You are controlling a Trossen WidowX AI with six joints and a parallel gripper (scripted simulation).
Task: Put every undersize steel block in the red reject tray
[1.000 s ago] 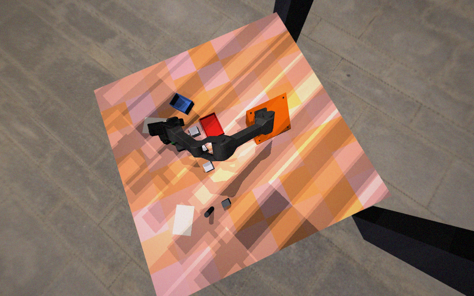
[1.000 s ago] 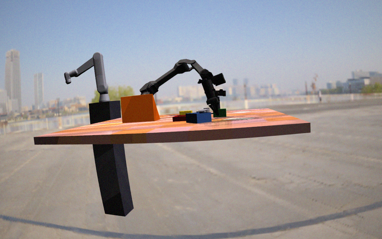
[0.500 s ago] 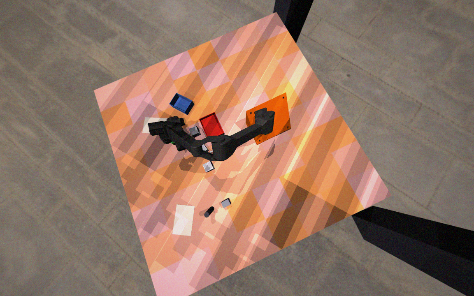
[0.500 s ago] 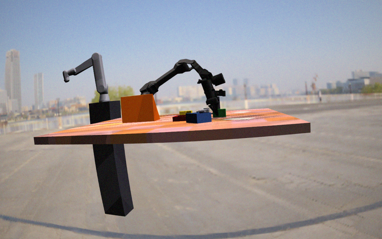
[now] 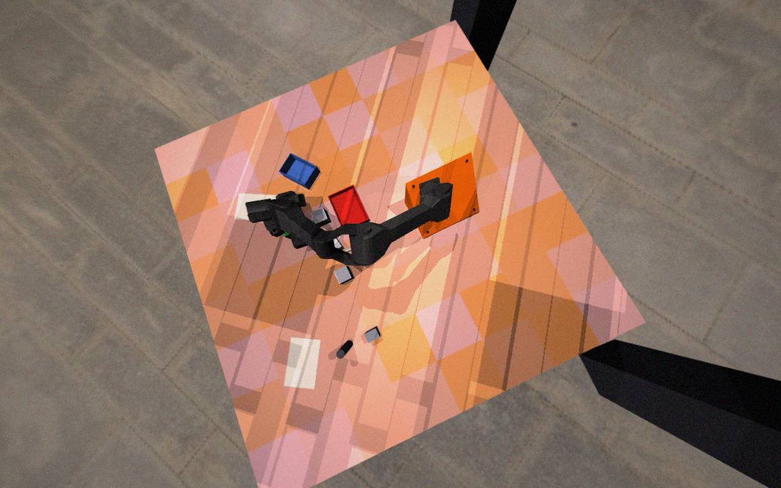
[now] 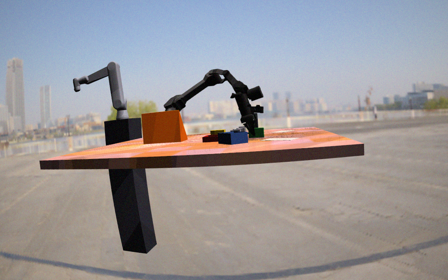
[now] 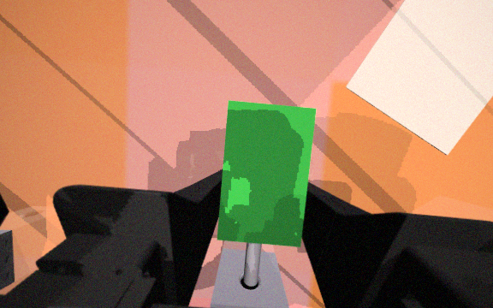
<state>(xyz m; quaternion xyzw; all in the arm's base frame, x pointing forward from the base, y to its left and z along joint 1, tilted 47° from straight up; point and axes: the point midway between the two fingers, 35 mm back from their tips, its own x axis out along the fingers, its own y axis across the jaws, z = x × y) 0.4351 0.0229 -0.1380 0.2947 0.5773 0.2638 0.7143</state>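
Now: gripper tip 180 mm past the yellow gauge, 140 mm to the right of it and 10 mm below it. The rest, counted from my gripper tip: green GO gauge (20 mm behind, 10 mm above); then red reject tray (190 mm behind, 10 mm below); then blue bin (200 mm to the right, 70 mm behind).
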